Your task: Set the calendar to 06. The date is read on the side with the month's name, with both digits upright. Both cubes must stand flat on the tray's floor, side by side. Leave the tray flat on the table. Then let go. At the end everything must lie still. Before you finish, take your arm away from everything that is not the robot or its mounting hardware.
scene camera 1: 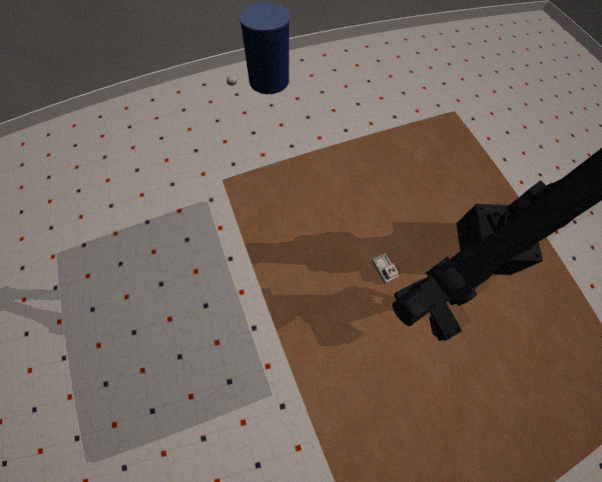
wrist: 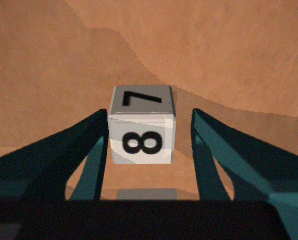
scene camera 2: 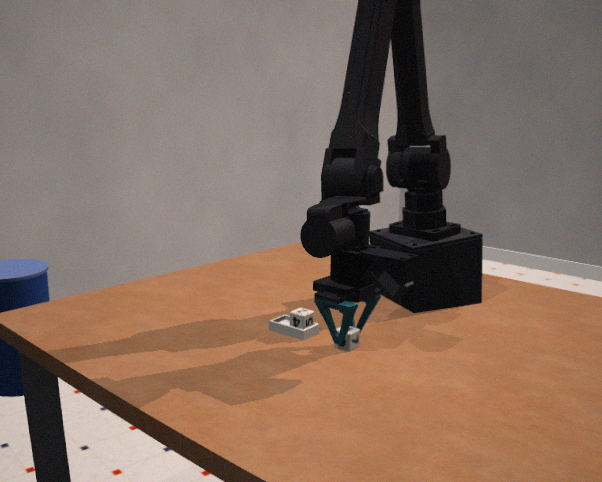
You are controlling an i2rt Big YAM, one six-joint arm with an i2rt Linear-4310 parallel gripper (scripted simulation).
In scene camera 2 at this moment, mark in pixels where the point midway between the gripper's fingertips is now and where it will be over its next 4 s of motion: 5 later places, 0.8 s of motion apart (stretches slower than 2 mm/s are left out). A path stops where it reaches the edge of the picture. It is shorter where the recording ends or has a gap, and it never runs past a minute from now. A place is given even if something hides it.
The gripper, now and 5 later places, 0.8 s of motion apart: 346,339; 345,287; 304,268; 283,261; 285,296; 287,297
